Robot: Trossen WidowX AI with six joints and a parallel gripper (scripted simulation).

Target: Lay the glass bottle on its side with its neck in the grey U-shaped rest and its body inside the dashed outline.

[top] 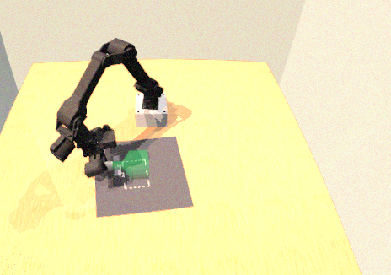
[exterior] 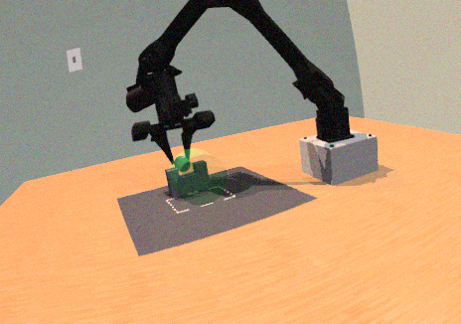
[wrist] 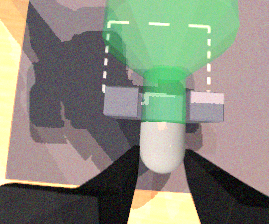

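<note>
The green glass bottle lies 5 cm to the left of my gripper tip and 1 cm behind it. From my gripper tip the other things lie so: dark grey mat: 11 cm to the left, 6 cm below, 2 cm behind.
</note>
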